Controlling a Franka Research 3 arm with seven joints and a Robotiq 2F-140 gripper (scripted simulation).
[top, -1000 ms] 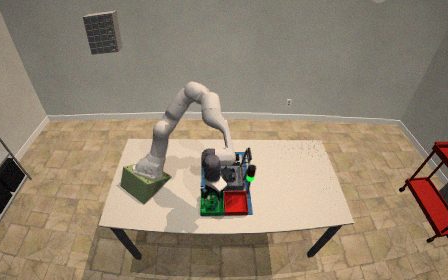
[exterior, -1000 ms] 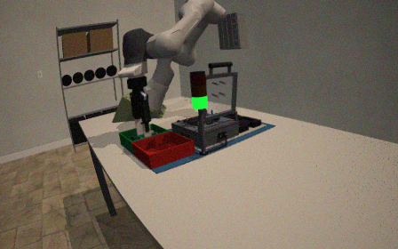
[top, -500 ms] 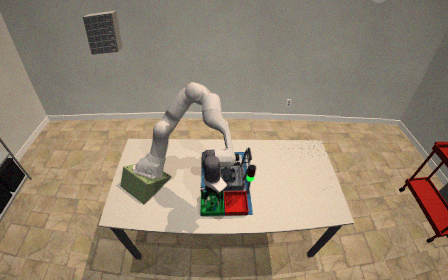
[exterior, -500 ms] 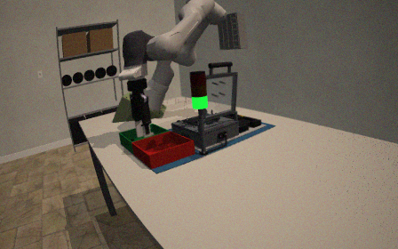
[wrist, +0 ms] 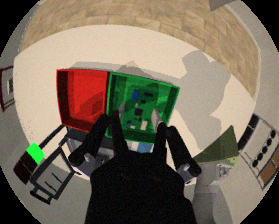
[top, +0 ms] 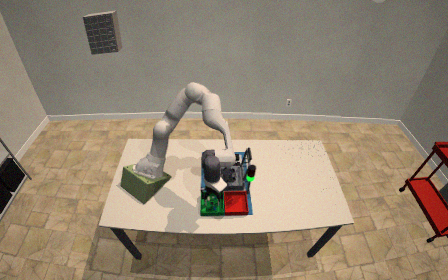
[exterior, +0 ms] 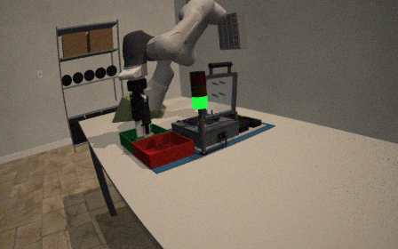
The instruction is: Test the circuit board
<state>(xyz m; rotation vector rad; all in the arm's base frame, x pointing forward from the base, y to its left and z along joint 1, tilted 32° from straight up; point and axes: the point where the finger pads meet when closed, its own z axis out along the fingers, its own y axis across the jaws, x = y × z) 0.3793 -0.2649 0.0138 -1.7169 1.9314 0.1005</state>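
Right now my hand is 3 cm above the green bin. Round my hand: plate: 20 cm to the left, 12 cm ahead, 3 cm above; then red bin: 15 cm ahead, 3 cm below, 1 cm to the right; then green circuit board: 2 cm below.
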